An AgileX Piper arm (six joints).
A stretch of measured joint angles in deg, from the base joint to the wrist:
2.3, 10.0, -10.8, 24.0, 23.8, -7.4
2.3, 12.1, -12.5, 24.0, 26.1, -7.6
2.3, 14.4, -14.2, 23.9, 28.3, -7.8
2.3, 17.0, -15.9, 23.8, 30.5, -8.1
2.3, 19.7, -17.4, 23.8, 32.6, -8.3
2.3, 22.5, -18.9, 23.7, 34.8, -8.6
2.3, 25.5, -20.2, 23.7, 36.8, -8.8
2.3, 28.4, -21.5, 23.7, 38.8, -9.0
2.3, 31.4, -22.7, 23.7, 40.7, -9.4
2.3, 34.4, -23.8, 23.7, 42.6, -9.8
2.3, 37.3, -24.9, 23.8, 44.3, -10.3
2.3, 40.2, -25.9, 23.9, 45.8, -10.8
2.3, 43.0, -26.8, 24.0, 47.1, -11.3
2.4, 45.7, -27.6, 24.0, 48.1, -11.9
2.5, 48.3, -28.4, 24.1, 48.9, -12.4
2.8, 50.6, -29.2, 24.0, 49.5, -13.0
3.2, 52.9, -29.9, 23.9, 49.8, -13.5
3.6, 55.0, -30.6, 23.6, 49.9, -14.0
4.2, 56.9, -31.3, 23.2, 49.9, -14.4
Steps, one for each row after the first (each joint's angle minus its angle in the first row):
0.0, 2.1, -1.7, 0.0, 2.3, -0.2
0.0, 4.4, -3.4, -0.1, 4.5, -0.4
0.0, 7.0, -5.1, -0.2, 6.7, -0.7
0.0, 9.7, -6.6, -0.2, 8.8, -0.9
0.0, 12.5, -8.1, -0.3, 11.0, -1.2
0.0, 15.5, -9.4, -0.3, 13.0, -1.4
0.0, 18.4, -10.7, -0.3, 15.0, -1.6
0.0, 21.4, -11.9, -0.3, 16.9, -2.0
0.0, 24.4, -13.0, -0.3, 18.8, -2.4
0.0, 27.3, -14.1, -0.2, 20.5, -2.9
0.0, 30.2, -15.1, -0.1, 22.0, -3.4
0.0, 33.0, -16.0, 0.0, 23.3, -3.9
0.1, 35.7, -16.8, 0.0, 24.3, -4.5
0.2, 38.3, -17.6, 0.1, 25.1, -5.0
0.5, 40.6, -18.4, 0.0, 25.7, -5.6
0.9, 42.9, -19.1, -0.1, 26.0, -6.1
1.3, 45.0, -19.8, -0.4, 26.1, -6.6
1.9, 46.9, -20.5, -0.8, 26.1, -7.0

